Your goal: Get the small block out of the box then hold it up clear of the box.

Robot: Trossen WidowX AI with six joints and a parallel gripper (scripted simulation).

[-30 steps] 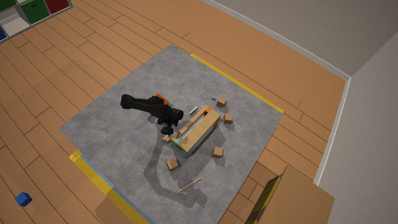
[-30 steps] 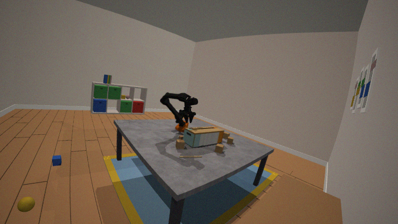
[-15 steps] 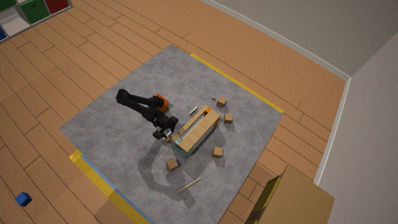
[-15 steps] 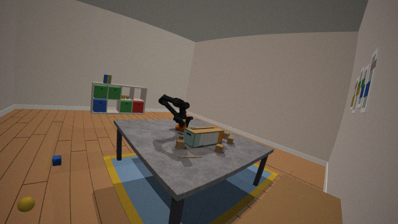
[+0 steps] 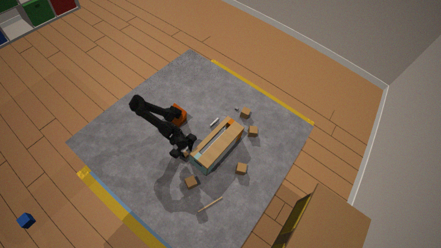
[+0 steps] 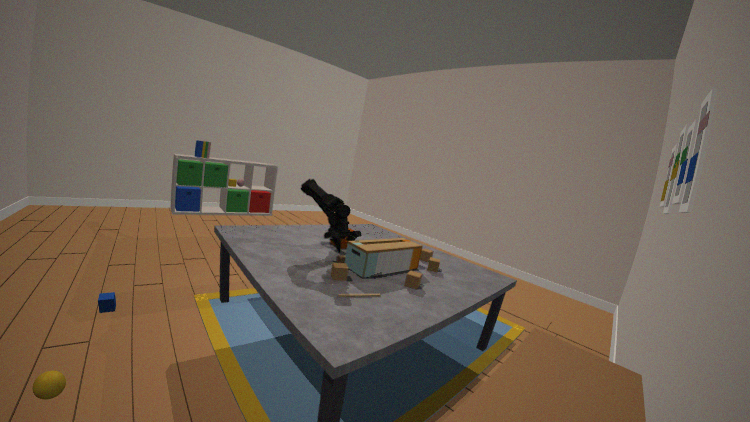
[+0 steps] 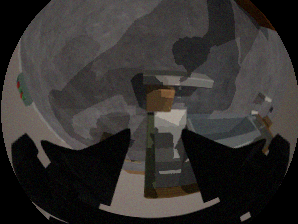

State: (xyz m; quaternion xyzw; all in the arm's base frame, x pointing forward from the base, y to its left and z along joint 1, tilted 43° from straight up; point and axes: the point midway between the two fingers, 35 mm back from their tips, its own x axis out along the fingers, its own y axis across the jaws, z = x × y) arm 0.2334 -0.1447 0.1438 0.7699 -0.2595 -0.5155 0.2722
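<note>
Right now the tan block is 50 mm below my gripper tip, 20 mm behind it and 10 mm to the left of it. Round my gripper tip: thin wooden stick 290 mm ahead, 170 mm to the right, 60 mm below; then tiny grey piece 550 mm to the left, 60 mm below, 60 mm ahead; then long box 170 mm to the left, 80 mm ahead.
</note>
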